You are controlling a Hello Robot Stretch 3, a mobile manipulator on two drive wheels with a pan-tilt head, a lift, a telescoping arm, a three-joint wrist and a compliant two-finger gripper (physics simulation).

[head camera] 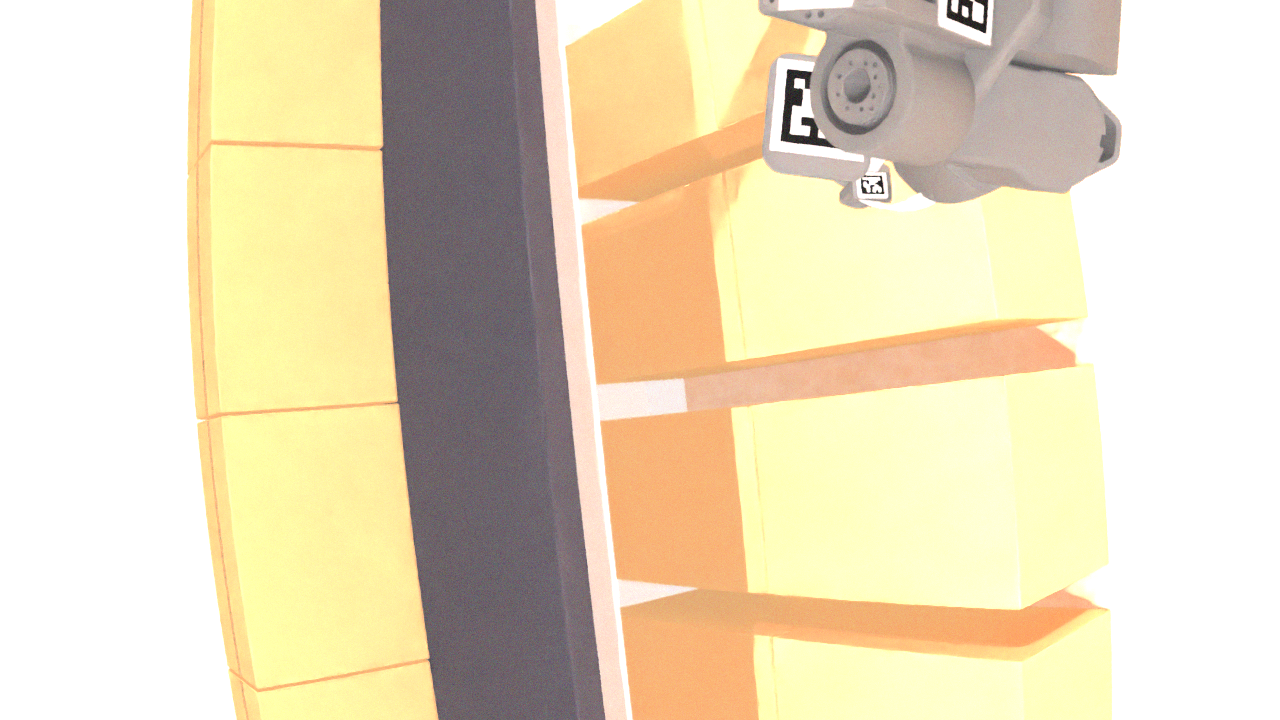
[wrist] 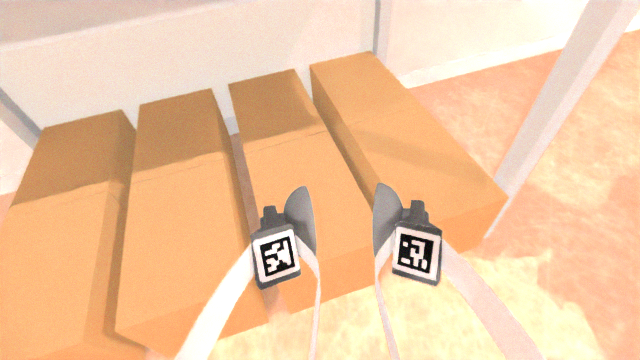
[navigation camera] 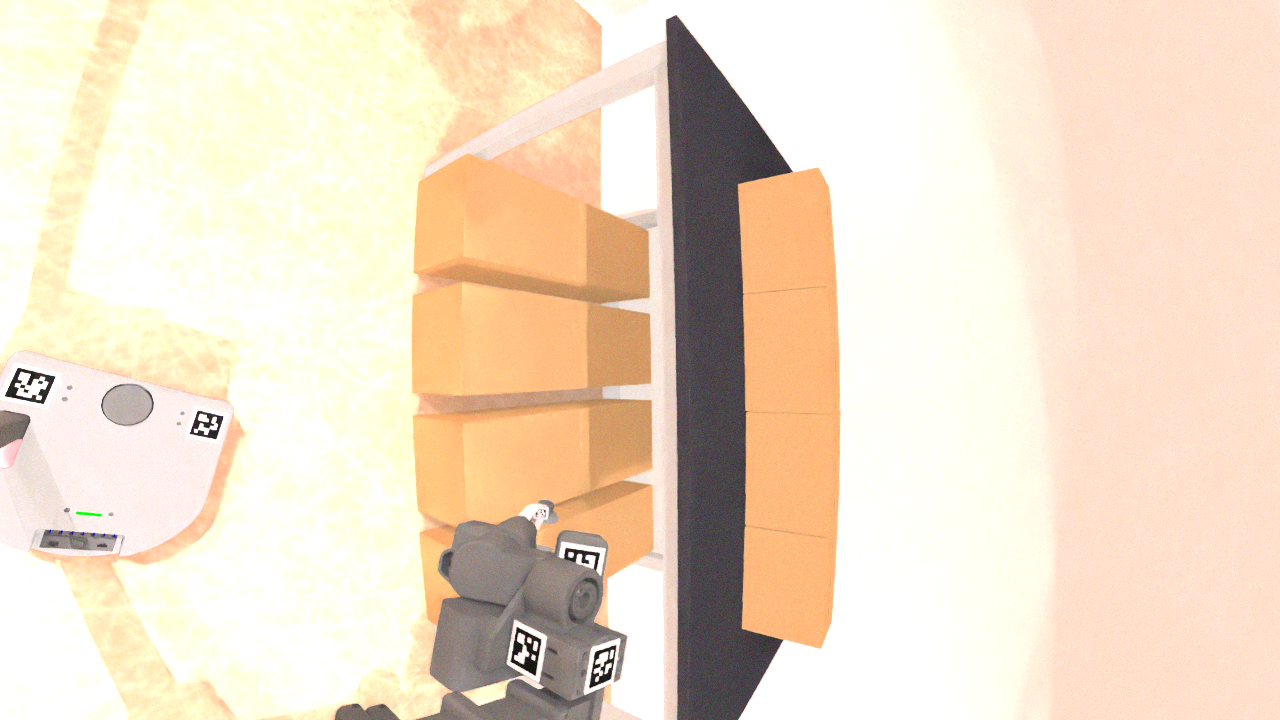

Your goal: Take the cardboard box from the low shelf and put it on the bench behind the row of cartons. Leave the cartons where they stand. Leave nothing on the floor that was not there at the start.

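Where they show: gripper, between the fingertips: (wrist: pixel 342 209) (navigation camera: pixel 543 530); robot's base, origin of its link: (navigation camera: pixel 128 402).
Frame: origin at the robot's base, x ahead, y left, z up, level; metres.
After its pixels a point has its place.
The bench (head camera: pixel 460 358) {x 0.180, y -0.753, z 0.914 m} (navigation camera: pixel 707 358) {x 0.296, y -0.662, z 0.914 m} has a dark top. A row of light brown cartons (head camera: pixel 299 277) (navigation camera: pixel 787 353) stands side by side along its far part. Several long cardboard boxes (head camera: pixel 859 268) {x 0.111, y -0.872, z 0.271 m} (navigation camera: pixel 528 340) {x 0.415, y -0.794, z 0.270 m} (wrist: pixel 295 170) {x 0.104, y -0.983, z 0.271 m} lie low beneath and in front of the bench, with narrow gaps between them. My gripper (wrist: pixel 342 209) {x -0.022, y -0.453, z 0.807 m} is open and empty, pointing down over these boxes; in the wrist view its fingertips show over the second box from the right. In the head and navigation views one finger shows. A low shelf holding a single box does not show.
A pale bench leg (wrist: pixel 555 100) {x -0.473, y -0.880, z 0.555 m} slants at the right of the wrist view, beside the rightmost low box. A pale rail (navigation camera: pixel 662 358) {x 0.287, y -0.630, z 0.842 m} runs under the bench edge. My wheeled base (navigation camera: pixel 152 465) {x -0.093, y -0.066, z 0.160 m} stands on the patterned floor. My wrist and arm (navigation camera: pixel 537 626) {x -0.041, y -0.221, z 1.041 m} hang beside the bench's near edge.
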